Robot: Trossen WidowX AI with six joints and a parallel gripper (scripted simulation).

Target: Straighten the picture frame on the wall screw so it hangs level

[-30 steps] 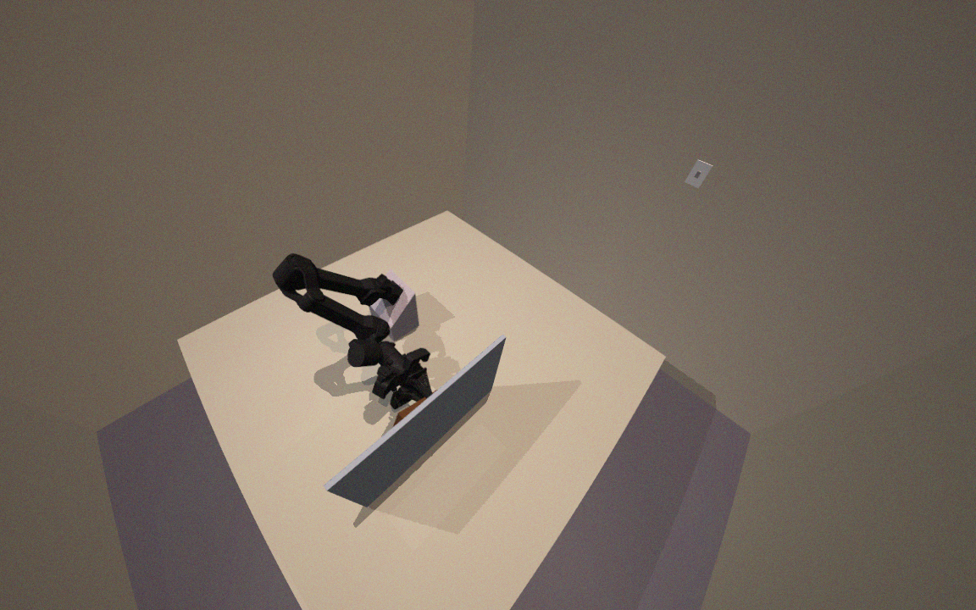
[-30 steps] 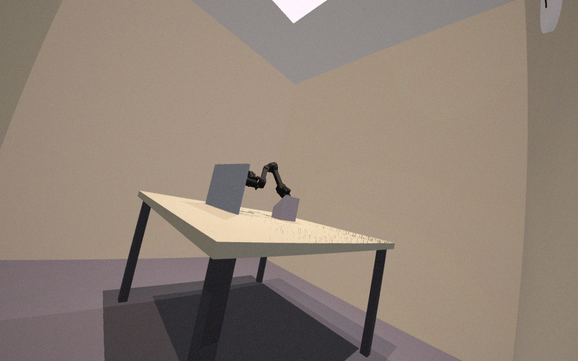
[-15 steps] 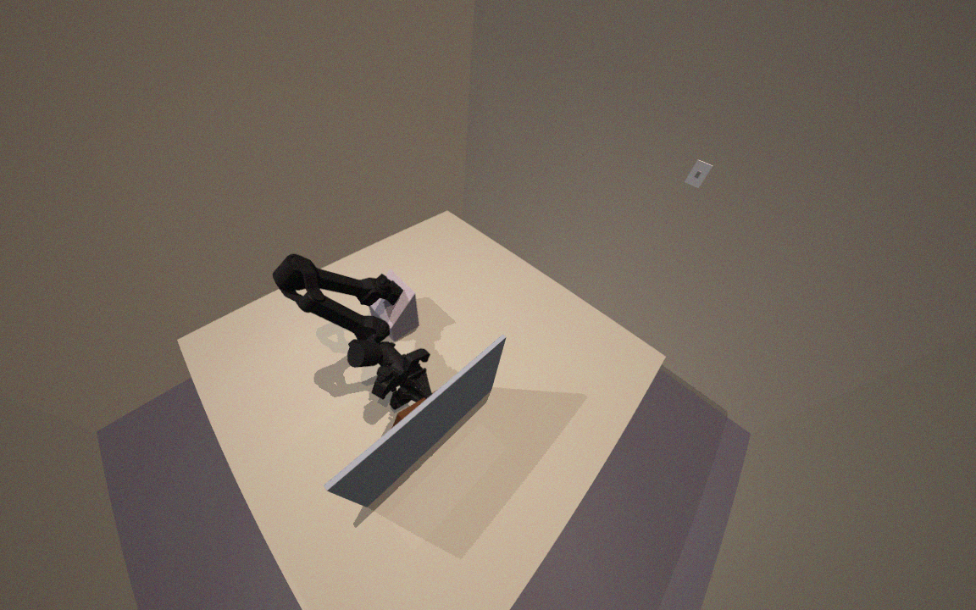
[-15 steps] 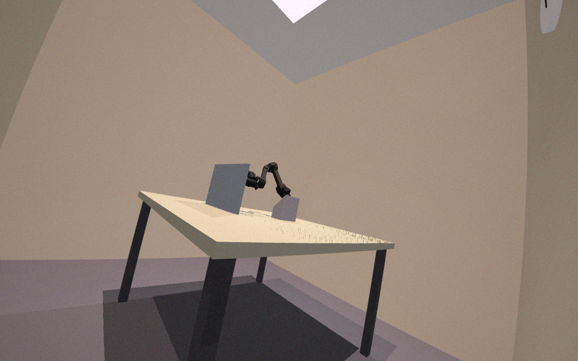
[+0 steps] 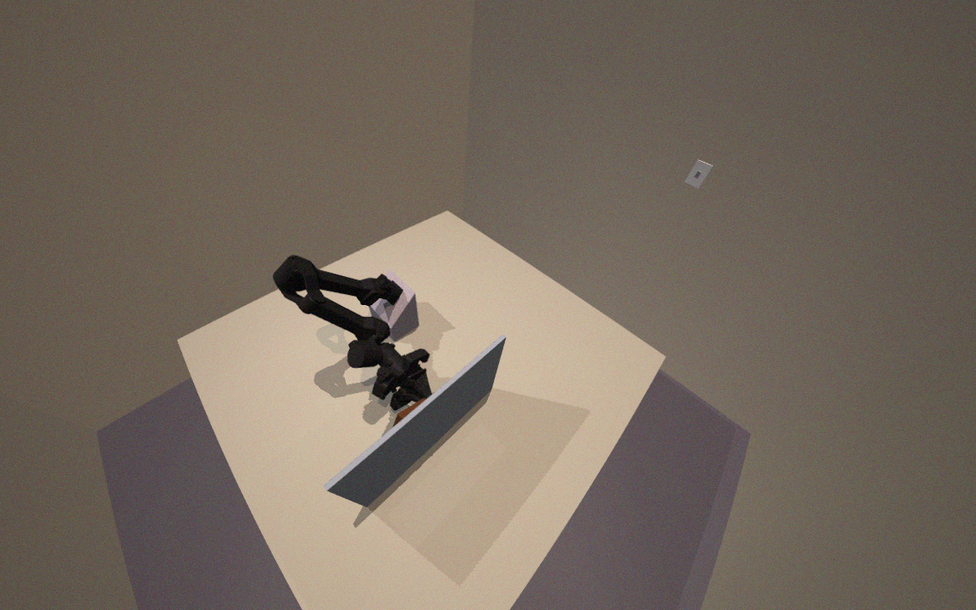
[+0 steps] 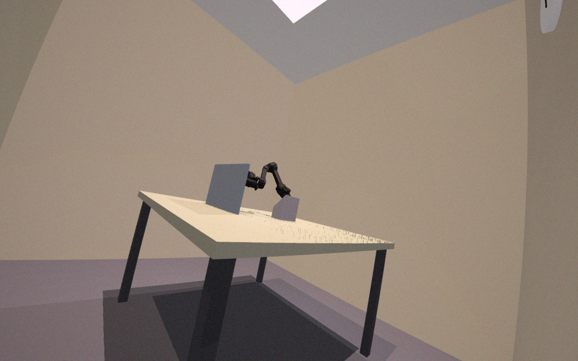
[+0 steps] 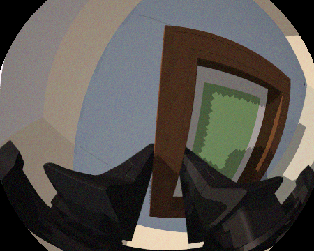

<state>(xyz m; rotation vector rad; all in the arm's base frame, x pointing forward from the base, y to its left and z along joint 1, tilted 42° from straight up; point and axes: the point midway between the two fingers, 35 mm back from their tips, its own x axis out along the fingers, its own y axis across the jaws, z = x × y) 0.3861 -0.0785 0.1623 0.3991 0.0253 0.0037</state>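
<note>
Now: gripper tip 20 mm to the left of the picture frame and 50 mm above it. The rest, counted from my gripper tip: wall panel (20 mm ahead, 10 mm to the right, 60 mm below).
</note>
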